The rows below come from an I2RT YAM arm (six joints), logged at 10 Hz.
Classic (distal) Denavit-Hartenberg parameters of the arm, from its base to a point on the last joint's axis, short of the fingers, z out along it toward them. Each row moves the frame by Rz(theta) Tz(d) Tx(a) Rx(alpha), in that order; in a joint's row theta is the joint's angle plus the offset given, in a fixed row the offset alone. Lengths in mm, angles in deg.
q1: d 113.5, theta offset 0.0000, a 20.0, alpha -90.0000
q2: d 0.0, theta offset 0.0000, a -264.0, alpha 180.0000
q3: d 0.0, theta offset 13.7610, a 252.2, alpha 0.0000
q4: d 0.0, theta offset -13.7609, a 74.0, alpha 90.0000
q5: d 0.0, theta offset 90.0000, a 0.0, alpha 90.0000
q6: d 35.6, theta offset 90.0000, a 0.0, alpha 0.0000
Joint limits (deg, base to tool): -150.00..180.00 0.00..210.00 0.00..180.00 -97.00..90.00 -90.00..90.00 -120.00..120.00
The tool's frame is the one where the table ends.
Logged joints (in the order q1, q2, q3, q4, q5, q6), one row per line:
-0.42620, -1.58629, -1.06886, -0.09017, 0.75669, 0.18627
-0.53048, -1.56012, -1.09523, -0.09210, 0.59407, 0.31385
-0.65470, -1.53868, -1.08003, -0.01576, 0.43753, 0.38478
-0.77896, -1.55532, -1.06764, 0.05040, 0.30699, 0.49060
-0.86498, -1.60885, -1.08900, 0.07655, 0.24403, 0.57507
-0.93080, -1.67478, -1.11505, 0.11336, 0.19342, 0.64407
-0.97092, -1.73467, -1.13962, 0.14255, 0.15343, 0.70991
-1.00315, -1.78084, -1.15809, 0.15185, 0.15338, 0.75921
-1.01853, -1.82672, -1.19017, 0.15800, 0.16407, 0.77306
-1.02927, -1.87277, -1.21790, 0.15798, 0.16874, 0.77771
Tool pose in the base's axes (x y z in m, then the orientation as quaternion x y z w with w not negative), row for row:
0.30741, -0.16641, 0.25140, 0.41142, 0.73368, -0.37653, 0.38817
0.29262, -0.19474, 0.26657, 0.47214, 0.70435, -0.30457, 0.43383
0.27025, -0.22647, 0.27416, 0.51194, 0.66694, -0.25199, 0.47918
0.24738, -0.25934, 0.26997, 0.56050, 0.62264, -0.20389, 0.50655
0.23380, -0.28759, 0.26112, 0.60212, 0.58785, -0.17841, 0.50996
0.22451, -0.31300, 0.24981, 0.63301, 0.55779, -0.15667, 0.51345
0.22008, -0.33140, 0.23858, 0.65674, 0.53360, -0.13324, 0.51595
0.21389, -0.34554, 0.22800, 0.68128, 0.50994, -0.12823, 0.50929
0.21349, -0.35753, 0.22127, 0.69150, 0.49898, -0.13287, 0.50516
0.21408, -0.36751, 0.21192, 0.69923, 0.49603, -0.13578, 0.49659
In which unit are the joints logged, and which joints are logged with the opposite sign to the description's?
The joints are logged in radians. Opposite sign: q2, q3.
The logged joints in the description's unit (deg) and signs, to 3 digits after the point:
-24.419, 90.888, 61.241, -5.166, 43.355, 10.672
-30.394, 89.388, 62.752, -5.277, 34.038, 17.982
-37.512, 88.160, 61.881, -0.903, 25.069, 22.046
-44.631, 89.113, 61.171, 2.888, 17.589, 28.109
-49.560, 92.180, 62.395, 4.386, 13.982, 32.949
-53.331, 95.958, 63.888, 6.495, 11.082, 36.902
-55.630, 99.389, 65.295, 8.168, 8.791, 40.675
-57.476, 102.035, 66.354, 8.700, 8.788, 43.500
-58.357, 104.663, 68.192, 9.053, 9.401, 44.293
-58.973, 107.302, 69.781, 9.052, 9.668, 44.560

